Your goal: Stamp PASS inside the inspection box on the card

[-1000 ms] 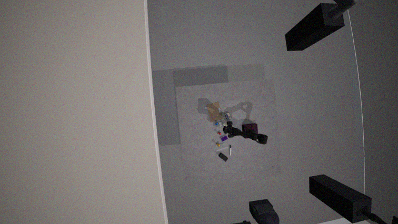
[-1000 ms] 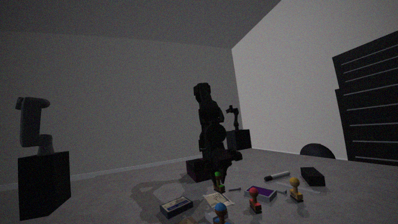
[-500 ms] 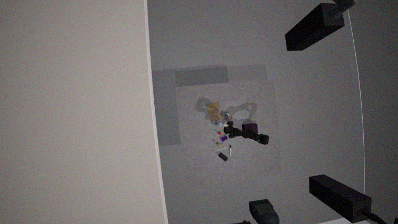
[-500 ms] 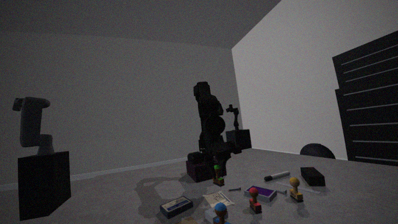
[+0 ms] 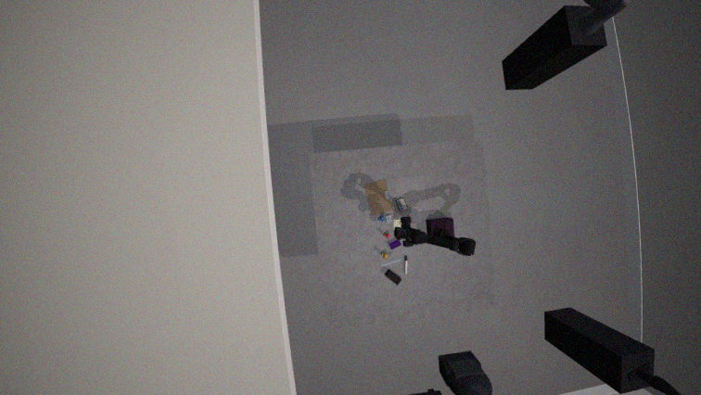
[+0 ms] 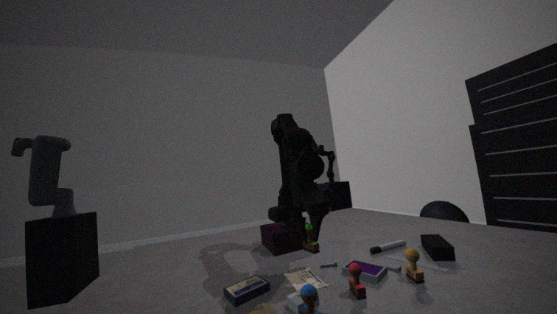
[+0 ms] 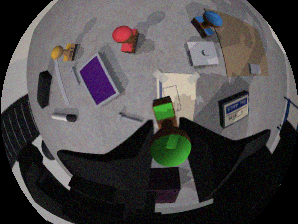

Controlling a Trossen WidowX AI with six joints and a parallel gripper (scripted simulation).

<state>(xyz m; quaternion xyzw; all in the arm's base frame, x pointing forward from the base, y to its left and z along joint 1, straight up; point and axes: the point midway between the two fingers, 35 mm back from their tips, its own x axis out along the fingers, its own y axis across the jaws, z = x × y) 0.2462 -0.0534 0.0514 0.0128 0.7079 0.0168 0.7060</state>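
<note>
Right now my gripper tip is 5 cm short of the purple ink pad, 11 cm to the right of it and 9 cm above it. Round my gripper tip: white card 1 cm behind, 3 cm to the right, 9 cm below; green-knobbed stamp right at my gripper tip; red-knobbed stamp 10 cm ahead, 4 cm to the left, 7 cm below.
</note>
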